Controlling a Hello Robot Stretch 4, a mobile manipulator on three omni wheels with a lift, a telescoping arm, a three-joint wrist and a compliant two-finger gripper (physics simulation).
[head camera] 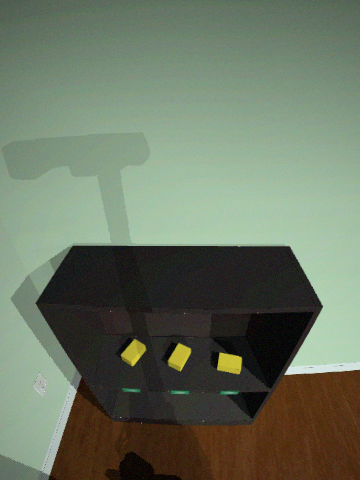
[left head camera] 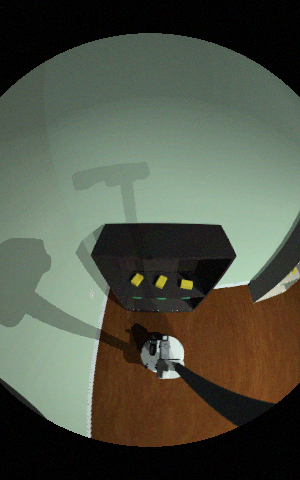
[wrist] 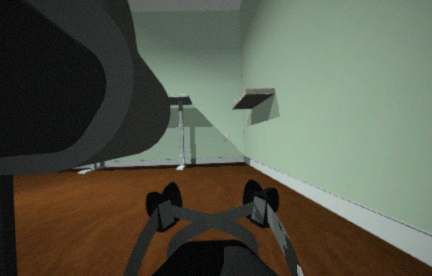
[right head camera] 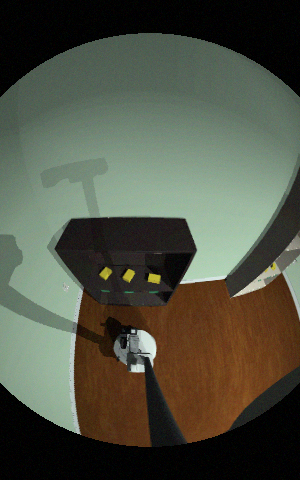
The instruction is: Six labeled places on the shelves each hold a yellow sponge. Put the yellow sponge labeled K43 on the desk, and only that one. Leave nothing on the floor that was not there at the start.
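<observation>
Three yellow sponges lie in a row on the middle board of the dark bookshelf: a left sponge, a middle sponge and a right sponge. A green label sits on the board edge below the middle sponge, with one more on each side; their text is unreadable. My gripper is open and empty above the floor, away from the sponges. Part of the desk shows in the wrist view.
A second, pale shelf unit with dark side panel stands at the right, with small yellow sponges in it. A wall shelf hangs on the right wall. My white base stands in front of the dark bookshelf, near the left wall.
</observation>
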